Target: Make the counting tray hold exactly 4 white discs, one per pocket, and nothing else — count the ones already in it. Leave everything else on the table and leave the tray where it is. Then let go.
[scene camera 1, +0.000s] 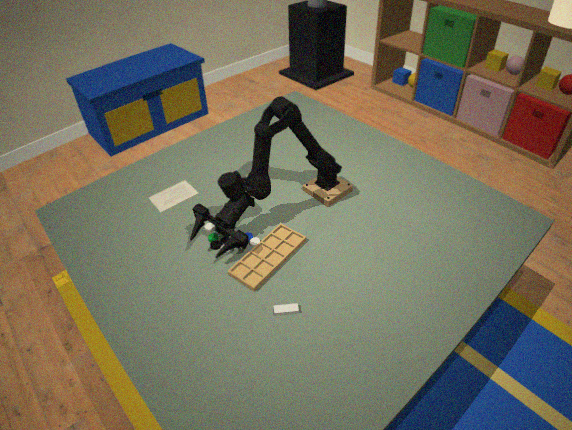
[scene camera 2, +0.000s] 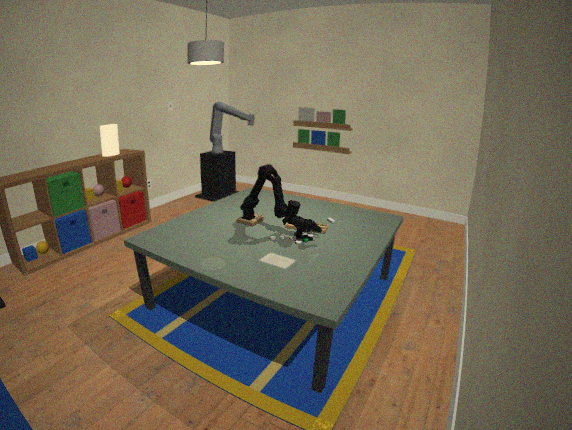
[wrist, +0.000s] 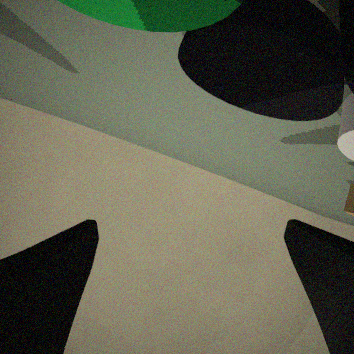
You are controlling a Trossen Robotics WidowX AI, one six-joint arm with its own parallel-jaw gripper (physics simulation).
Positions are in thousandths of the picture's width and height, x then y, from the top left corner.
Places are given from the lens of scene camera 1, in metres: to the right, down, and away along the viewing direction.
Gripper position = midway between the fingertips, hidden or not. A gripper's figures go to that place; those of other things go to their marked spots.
gripper (scene camera 1: 356, 578): -0.24, 0.10, 1.14
wooden counting tray (scene camera 1: 441, 629): -0.10, 0.16, 1.13
